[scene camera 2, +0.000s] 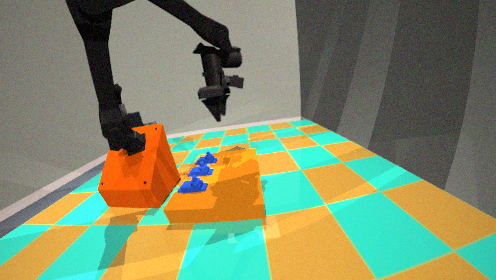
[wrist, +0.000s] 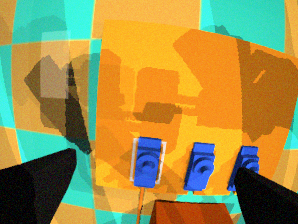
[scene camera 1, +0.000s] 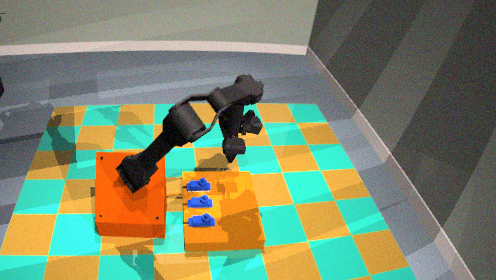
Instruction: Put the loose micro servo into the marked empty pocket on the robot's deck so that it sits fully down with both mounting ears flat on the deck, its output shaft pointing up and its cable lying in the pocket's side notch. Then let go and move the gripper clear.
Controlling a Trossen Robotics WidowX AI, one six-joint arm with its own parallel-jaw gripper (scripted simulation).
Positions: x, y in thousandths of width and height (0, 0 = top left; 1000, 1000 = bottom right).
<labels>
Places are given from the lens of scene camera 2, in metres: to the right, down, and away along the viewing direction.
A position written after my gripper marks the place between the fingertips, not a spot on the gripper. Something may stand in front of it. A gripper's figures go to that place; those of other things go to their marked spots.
my gripper (scene camera 2: 447, 423): -0.09, -0.07, 0.45
orange deck (scene camera 2: 473, 688): -0.03, 0.13, 0.34
</labels>
